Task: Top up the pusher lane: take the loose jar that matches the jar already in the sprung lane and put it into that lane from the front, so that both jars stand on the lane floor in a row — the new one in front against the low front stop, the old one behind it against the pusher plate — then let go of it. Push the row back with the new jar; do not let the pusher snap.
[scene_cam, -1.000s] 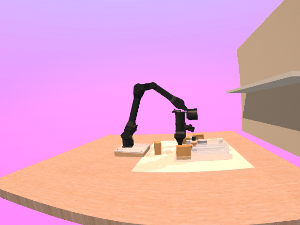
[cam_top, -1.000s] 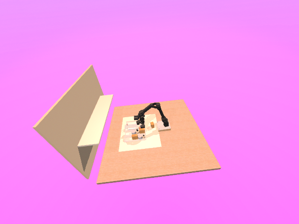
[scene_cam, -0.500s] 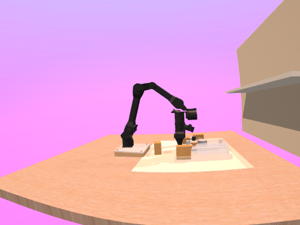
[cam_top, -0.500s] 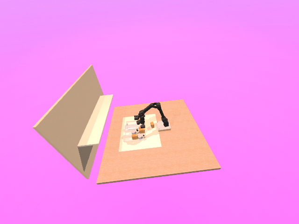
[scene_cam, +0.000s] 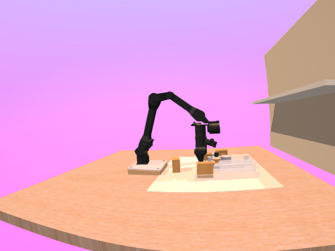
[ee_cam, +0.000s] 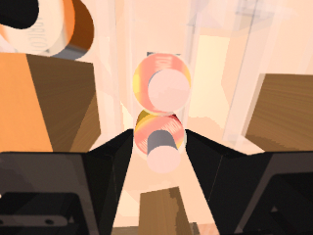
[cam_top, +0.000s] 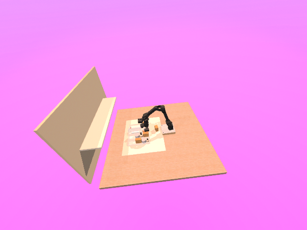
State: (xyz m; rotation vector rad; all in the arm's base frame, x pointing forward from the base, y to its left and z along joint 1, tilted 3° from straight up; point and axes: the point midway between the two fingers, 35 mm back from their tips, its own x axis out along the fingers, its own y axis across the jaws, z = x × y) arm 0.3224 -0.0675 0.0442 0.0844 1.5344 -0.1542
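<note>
My gripper tip is 130 mm past the block and 10 mm to the right of it. The rest, counted from my gripper tip: shelf (510 mm ahead, 50 mm to the right, 330 mm above); then clear lane rack (150 mm ahead, 50 mm to the right, 10 mm below).
</note>
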